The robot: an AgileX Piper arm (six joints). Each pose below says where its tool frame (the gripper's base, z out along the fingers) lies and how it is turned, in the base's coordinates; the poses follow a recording.
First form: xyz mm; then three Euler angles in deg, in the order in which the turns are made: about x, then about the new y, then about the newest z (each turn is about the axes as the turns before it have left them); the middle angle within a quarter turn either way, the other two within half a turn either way.
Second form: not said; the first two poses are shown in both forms.
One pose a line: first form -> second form
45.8 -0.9 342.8 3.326 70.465 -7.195 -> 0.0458 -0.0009 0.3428 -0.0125 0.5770 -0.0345 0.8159
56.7 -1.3 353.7 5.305 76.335 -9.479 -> 0.0567 -0.0013 0.3537 -0.0147 0.6182 -0.0364 0.7850
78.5 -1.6 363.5 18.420 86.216 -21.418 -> 0.0785 -0.0016 0.3635 -0.0105 0.6845 -0.0264 0.7284
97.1 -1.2 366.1 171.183 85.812 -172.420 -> 0.0971 -0.0012 0.3661 -0.0039 0.7322 -0.0113 0.6810
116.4 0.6 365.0 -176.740 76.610 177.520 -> 0.1164 0.0006 0.3650 0.0007 0.7846 0.0089 0.6199
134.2 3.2 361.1 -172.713 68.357 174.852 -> 0.1342 0.0032 0.3611 -0.0014 0.8264 0.0273 0.5624
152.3 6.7 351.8 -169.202 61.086 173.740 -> 0.1523 0.0067 0.3518 0.0009 0.8588 0.0533 0.5096
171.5 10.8 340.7 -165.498 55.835 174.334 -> 0.1715 0.0108 0.3407 0.0157 0.8784 0.0884 0.4694
